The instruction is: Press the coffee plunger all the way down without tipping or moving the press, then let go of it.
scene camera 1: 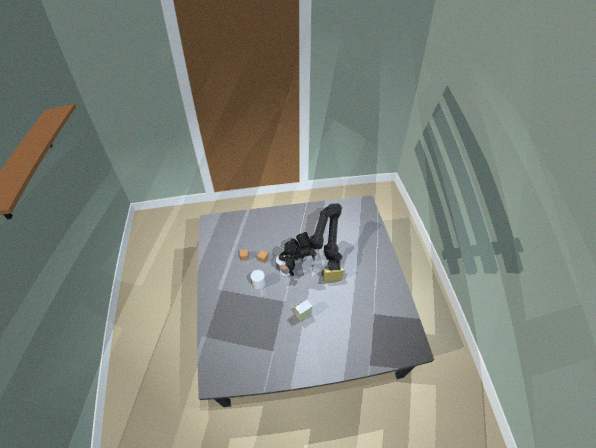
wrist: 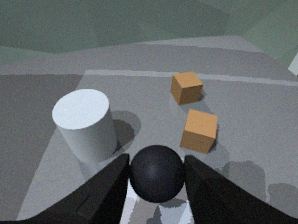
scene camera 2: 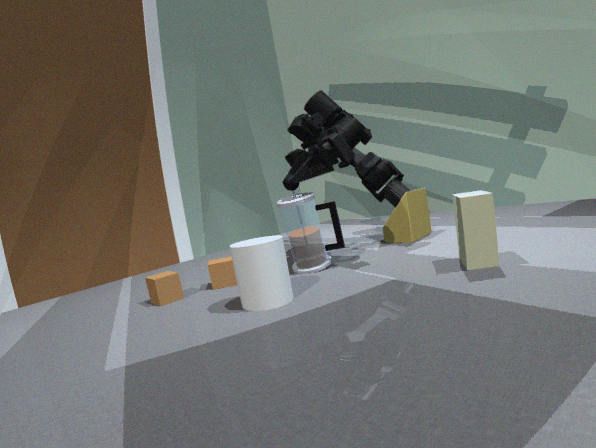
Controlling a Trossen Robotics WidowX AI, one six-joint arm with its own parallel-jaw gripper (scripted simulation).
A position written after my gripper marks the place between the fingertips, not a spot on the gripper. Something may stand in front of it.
In view: my gripper (scene camera 2: 288, 183), a coffee press (scene camera 2: 299, 213), a white cylinder (scene camera 2: 260, 264) and a pale block (scene camera 2: 474, 211).
The white cylinder is seen too in the wrist view (wrist: 84, 118). My gripper is seen too in the wrist view (wrist: 156, 161).
